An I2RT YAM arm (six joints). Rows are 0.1 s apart.
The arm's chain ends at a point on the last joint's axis. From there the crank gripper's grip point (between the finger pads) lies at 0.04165 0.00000 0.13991 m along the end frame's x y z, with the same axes.
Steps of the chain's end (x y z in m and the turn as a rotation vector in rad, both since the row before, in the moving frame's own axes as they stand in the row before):
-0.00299 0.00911 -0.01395 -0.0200 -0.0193 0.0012
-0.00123 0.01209 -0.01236 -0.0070 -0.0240 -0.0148
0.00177 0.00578 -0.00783 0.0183 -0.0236 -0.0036
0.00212 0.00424 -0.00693 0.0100 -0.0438 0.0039
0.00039 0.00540 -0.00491 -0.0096 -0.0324 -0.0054
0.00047 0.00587 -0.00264 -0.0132 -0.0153 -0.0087
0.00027 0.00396 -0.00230 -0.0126 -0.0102 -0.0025
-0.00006 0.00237 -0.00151 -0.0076 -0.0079 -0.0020
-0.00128 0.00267 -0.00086 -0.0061 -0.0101 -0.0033
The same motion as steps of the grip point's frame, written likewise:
-0.00570 0.01196 -0.01320 -0.0200 -0.0193 0.0012
-0.00460 0.01248 -0.01140 -0.0070 -0.0240 -0.0148
-0.00155 0.00307 -0.00691 0.0183 -0.0236 -0.0036
-0.00404 0.00298 -0.00525 0.0100 -0.0438 0.0039
-0.00416 0.00654 -0.00364 -0.0096 -0.0324 -0.0054
-0.00167 0.00737 -0.00203 -0.0132 -0.0153 -0.0087
-0.00116 0.00562 -0.00189 -0.0126 -0.0102 -0.0025
-0.00117 0.00335 -0.00119 -0.0076 -0.0079 -0.0020
-0.00269 0.00339 -0.00045 -0.0061 -0.0101 -0.0033

